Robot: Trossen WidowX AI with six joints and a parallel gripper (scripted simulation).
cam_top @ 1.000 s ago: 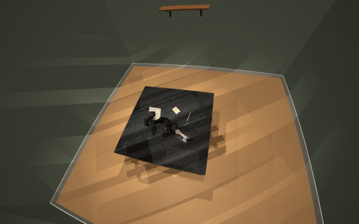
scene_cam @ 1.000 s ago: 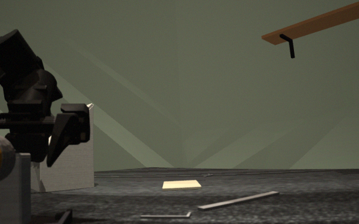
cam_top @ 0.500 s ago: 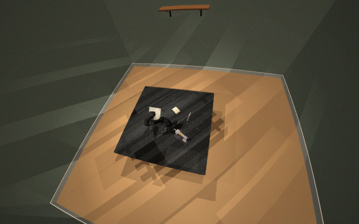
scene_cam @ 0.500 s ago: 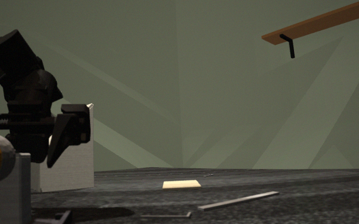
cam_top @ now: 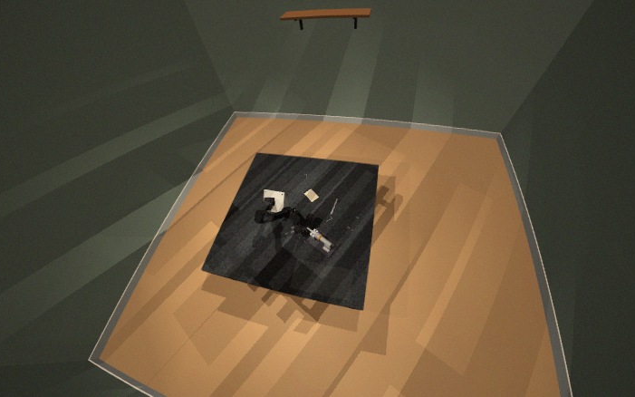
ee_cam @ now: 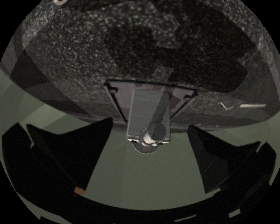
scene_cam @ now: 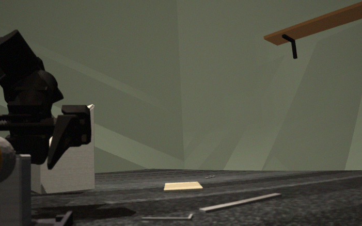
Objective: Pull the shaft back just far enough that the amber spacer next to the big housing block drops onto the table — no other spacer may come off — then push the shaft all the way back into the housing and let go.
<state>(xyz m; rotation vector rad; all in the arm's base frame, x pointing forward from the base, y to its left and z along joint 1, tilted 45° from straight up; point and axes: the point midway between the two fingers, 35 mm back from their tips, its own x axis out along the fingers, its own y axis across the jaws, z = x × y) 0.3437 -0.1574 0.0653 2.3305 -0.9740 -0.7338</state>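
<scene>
Right now my gripper tip is 90 mm short of the amber spacer, 50 mm to the left of it and 10 mm below it. Round my gripper tip: thin grey bar: 280 mm to the left, 140 mm ahead, 70 mm below; tan flat plate: 360 mm to the left, 80 mm behind, 60 mm below.
</scene>
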